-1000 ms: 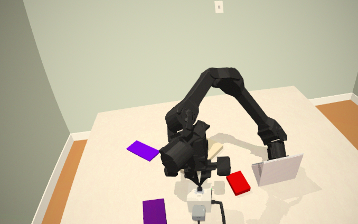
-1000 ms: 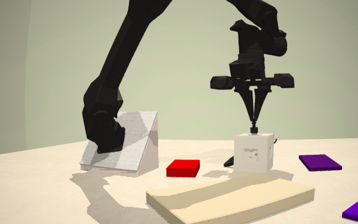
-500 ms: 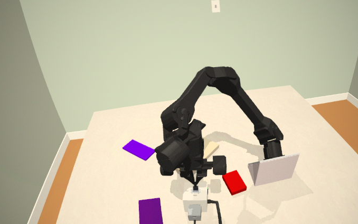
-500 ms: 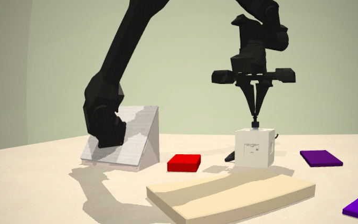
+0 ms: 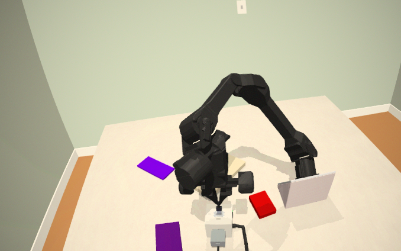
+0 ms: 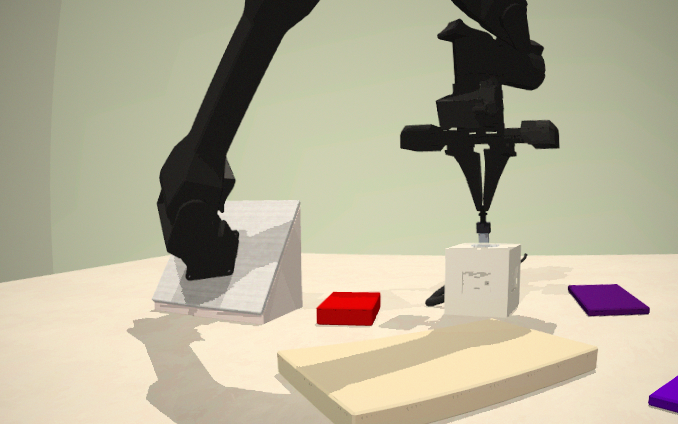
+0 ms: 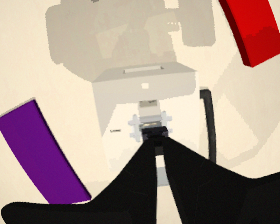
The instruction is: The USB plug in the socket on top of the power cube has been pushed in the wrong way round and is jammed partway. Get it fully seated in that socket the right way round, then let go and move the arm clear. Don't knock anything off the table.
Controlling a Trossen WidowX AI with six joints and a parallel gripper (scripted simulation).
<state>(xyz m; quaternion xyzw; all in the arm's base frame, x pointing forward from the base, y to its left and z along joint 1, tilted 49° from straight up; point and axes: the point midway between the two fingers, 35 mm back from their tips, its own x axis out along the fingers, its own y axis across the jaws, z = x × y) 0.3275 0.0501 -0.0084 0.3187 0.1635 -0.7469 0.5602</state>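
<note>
Now: the socket 50 mm below my gripper tip and 10 mm to the left of it. The rest, counted from my gripper tip: cream board (240 mm to the right, 110 mm below, 40 mm behind); then red block (150 mm behind, 110 mm below, 30 mm to the right); then USB plug (10 mm below).
</note>
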